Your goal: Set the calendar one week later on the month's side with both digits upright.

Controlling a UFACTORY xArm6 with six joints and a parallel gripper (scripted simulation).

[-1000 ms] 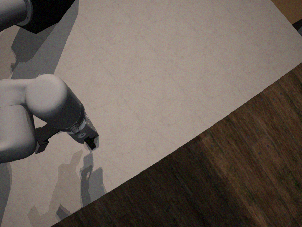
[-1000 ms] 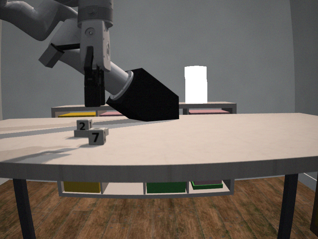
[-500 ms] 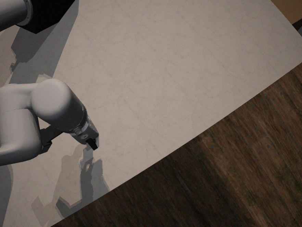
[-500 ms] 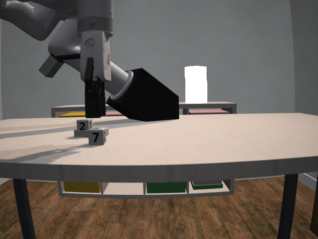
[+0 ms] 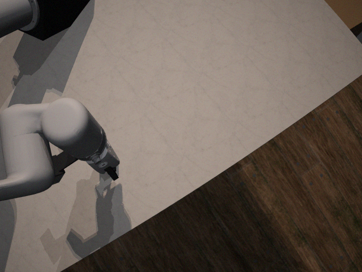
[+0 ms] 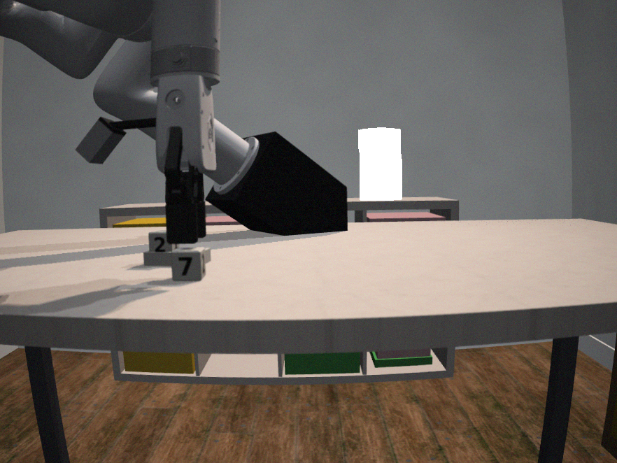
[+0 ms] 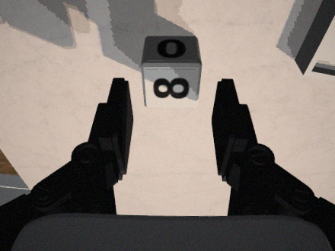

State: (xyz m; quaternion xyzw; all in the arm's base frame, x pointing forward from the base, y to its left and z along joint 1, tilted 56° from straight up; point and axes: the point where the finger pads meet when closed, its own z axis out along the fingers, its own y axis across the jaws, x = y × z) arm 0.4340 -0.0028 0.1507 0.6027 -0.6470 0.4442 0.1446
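Now: the white cube 4 cm below my hand. Round my hand: grey tray: 11 cm behind, 1 cm to the right, 5 cm below.
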